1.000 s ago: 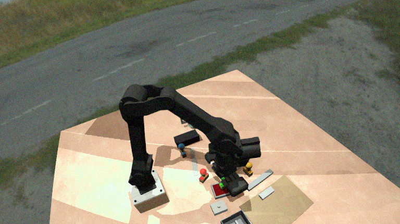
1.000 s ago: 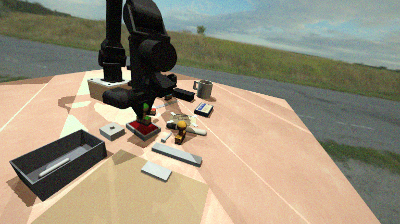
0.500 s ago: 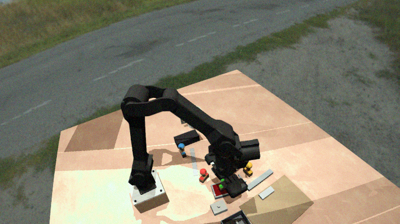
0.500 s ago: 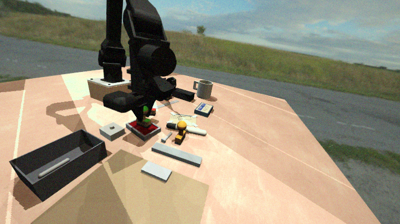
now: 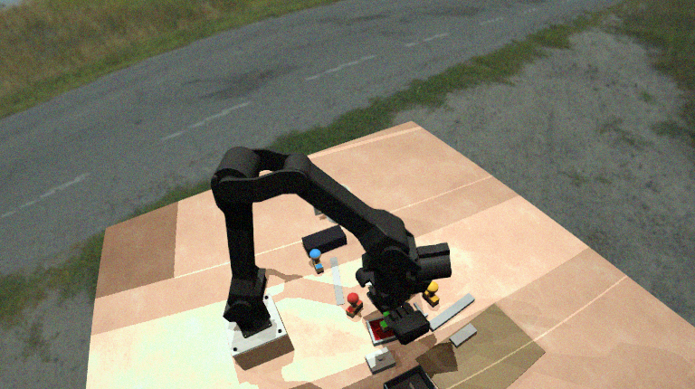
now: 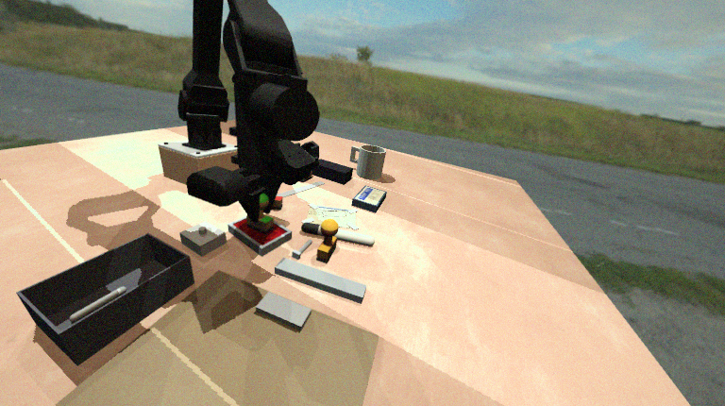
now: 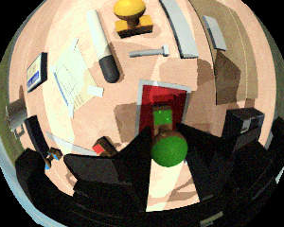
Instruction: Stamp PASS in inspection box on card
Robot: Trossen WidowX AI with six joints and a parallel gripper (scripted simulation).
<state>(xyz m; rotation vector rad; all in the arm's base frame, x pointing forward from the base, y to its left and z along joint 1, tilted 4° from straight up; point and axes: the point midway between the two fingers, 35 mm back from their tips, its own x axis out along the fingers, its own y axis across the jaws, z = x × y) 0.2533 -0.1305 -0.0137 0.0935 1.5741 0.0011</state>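
Now: gripper tip right at the green-knobbed stamp. Round my gripper tip: red-knobbed stamp: 4 cm behind, 9 cm to the left, 2 cm below; then marker: 10 cm ahead, 5 cm to the left, 3 cm below; then red ink pad: 3 cm below.
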